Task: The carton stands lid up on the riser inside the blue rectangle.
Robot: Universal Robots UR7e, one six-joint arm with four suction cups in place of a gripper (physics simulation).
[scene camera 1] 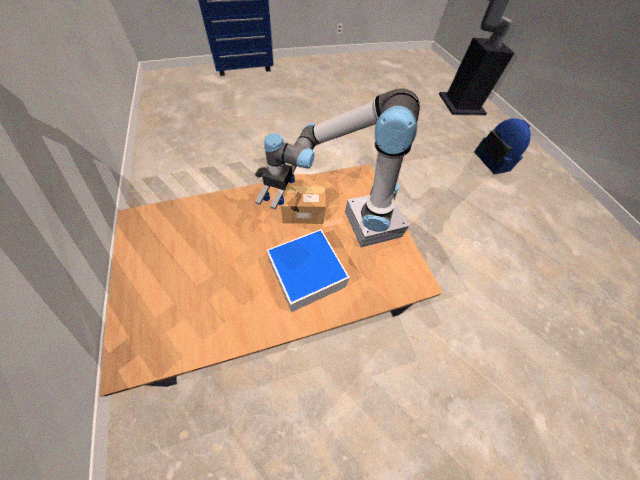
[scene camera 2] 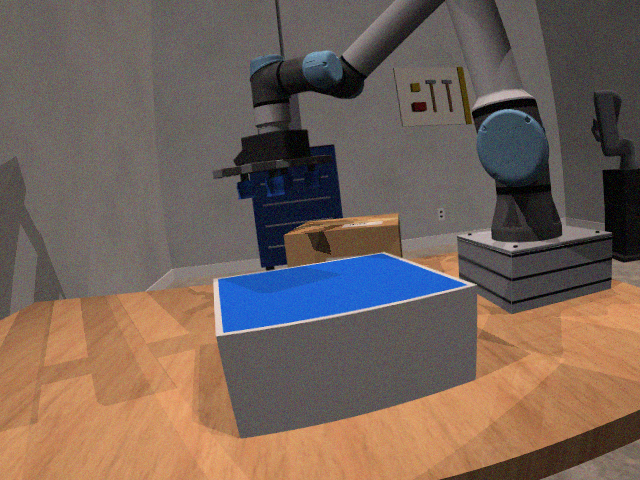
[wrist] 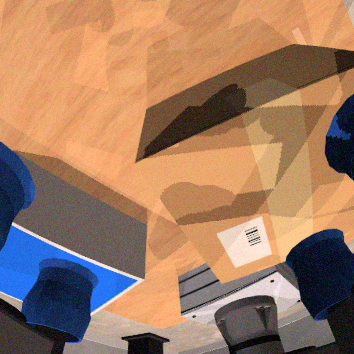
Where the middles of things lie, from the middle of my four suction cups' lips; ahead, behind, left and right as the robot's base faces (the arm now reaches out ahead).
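Labels:
Brown carton [scene camera 2: 320,241]: 170 mm below my suction cup, 120 mm behind it, 70 mm to the right of it.

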